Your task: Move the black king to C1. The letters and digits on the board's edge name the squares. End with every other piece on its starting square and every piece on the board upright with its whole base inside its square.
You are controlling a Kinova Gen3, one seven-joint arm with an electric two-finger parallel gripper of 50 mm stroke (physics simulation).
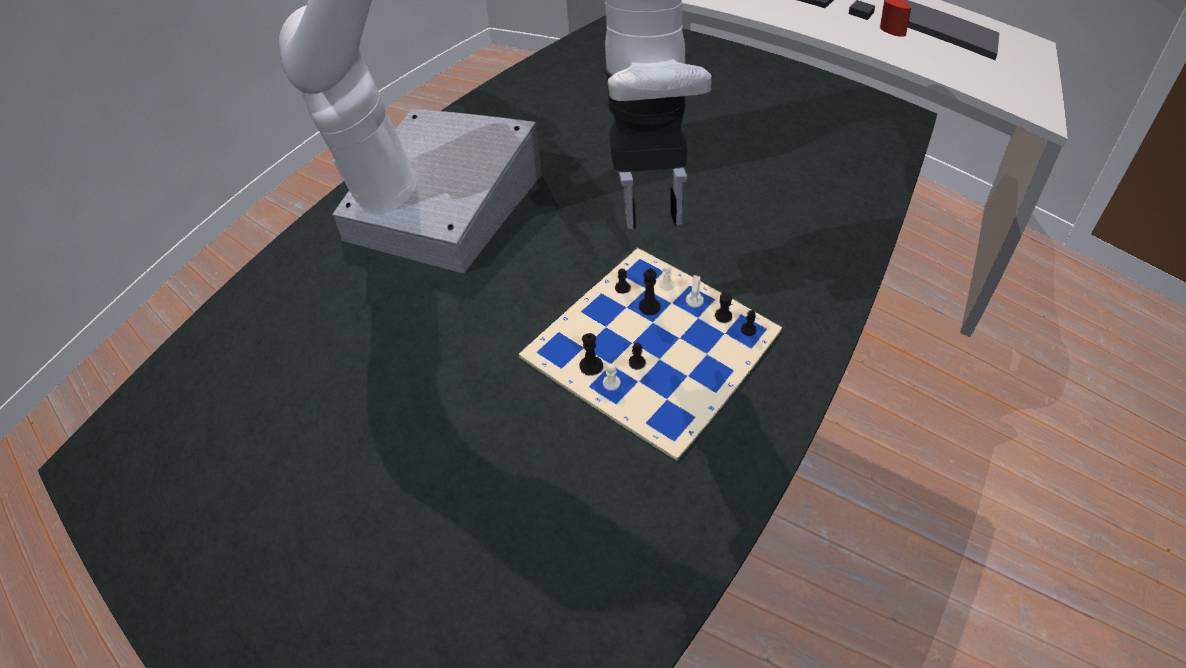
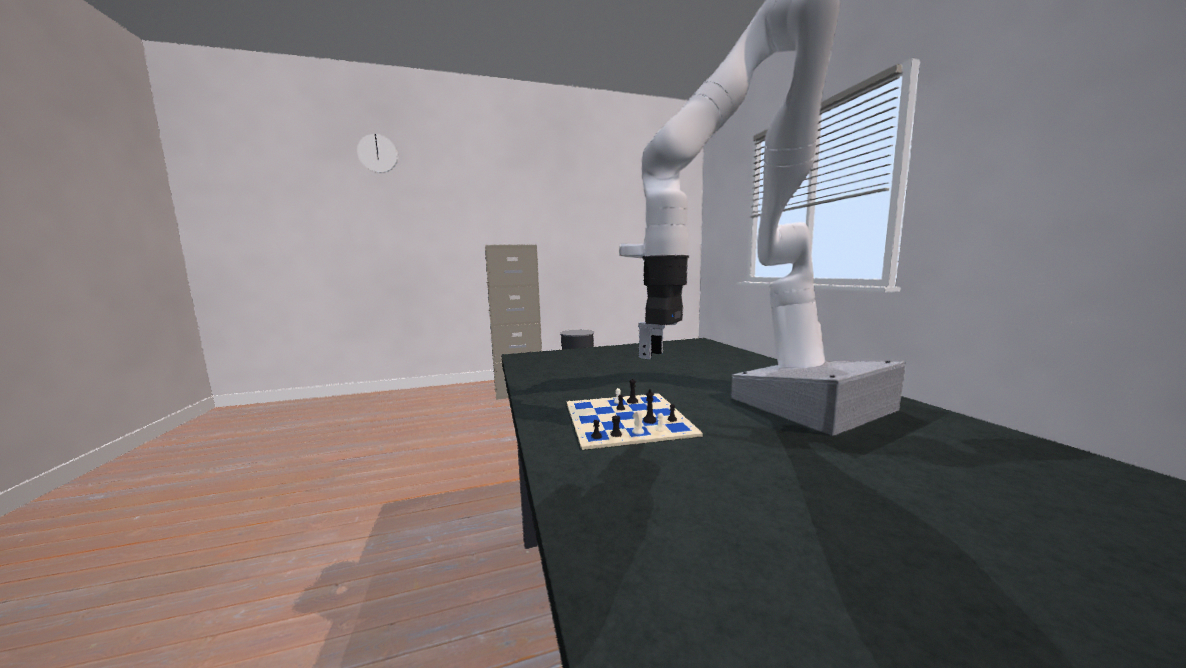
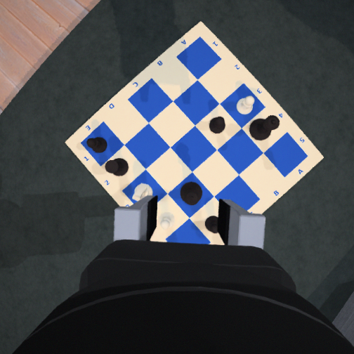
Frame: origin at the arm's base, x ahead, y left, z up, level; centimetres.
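Seen in the pictures: gripper, fingertip midpoint: (image 1: 653, 220) (image 2: 651, 355); arm's base, link origin: (image 1: 387, 190) (image 2: 800, 365).
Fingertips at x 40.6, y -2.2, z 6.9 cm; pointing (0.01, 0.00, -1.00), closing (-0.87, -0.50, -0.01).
Offsets run from my fingertips to a thing's top centre. "pt": to the spot under its first point.
The black king {dx -0.1, dy -0.5, dz -6.7 cm} (image 1: 649, 294) (image 2: 650, 408) (image 3: 191, 193) stands upright on blue square D4 of the board {dx +2.4, dy -4.9, dz -13.1 cm} (image 1: 683, 358) (image 2: 693, 432) (image 3: 311, 157). Square C1 {pt dx +9.4, dy -7.4, dz -13.1 cm} (image 1: 707, 375) (image 2: 588, 419) (image 3: 151, 101) is blue and bare. A white pawn {dx +0.5, dy +3.7, dz -9.9 cm} (image 1: 667, 278) (image 3: 166, 221) on E4, a white piece {dx +4.5, dy +2.4, dz -9.1 cm} (image 1: 695, 292) (image 3: 143, 192) on E3 and a black pawn {dx -4.2, dy +1.2, dz -9.9 cm} (image 1: 622, 282) (image 3: 212, 224) on D5 stand near the king. My gripper (image 1: 654, 224) (image 2: 651, 355) (image 3: 187, 213) is open and empty, pointing down, well above the board.
The black queen {dx -2.9, dy -11.0, dz -7.8 cm} (image 1: 590, 356) (image 3: 260, 130) is on A4, a white pawn {dx +0.1, dy -12.3, dz -9.9 cm} (image 1: 611, 379) on A3, a black pawn {dx +1.6, dy -8.7, dz -9.9 cm} (image 1: 636, 356) on B3. A black rook {dx +8.5, dy +1.5, dz -9.8 cm} (image 1: 724, 308) is on E2, a black pawn {dx +12.0, dy +0.6, dz -9.9 cm} (image 1: 749, 323) on E1. The arm's base (image 1: 464, 178) stands beside the board.
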